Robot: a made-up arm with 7 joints.
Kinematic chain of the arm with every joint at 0, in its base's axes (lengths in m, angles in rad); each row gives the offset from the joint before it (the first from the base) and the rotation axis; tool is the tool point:
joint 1: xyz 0 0.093 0 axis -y
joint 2: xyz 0 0.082 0 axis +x
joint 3: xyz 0 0 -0.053 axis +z
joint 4: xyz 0 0 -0.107 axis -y
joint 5: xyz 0 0 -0.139 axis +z
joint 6: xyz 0 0 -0.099 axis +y
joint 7: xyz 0 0 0 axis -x
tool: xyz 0 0 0
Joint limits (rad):
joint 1: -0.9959..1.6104
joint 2: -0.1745..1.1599
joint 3: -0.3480..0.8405
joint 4: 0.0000..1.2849
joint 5: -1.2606..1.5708
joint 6: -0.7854..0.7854
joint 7: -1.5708..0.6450
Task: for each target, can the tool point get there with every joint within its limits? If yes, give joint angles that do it. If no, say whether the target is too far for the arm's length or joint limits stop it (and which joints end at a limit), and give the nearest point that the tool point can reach.
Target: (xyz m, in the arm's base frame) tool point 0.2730 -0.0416 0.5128
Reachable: no: too far | nearest point 0.2072 0.0659 0.2243 | short by 0.315 m
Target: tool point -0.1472 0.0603 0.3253
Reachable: no: joint limits stop it (at a limit: joint 1, joint 2, joint 3, joint 4) | nearest point 0.2015 0.0589 0.2228 | short by 0.363 m
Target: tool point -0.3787 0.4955 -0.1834
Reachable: no: too far | nearest point -0.2650 0.4173 -0.1717 | short by 0.139 m
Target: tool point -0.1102 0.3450 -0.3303
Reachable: yes | joints -0.6200 0.3782 0.3303 0.4714 0.0732 0.0614 0.1167
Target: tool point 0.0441 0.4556 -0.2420
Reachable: yes | joints -0.3795 0.6747 0.5977 0.7258 -0.9002 -0.1542 -1.3547
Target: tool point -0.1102 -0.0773 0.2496
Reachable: no: joint limits stop it (at a limit: joint 1, joint 2, joint 3, joint 4) | nearest point 0.2015 0.0589 0.2228 | short by 0.341 m
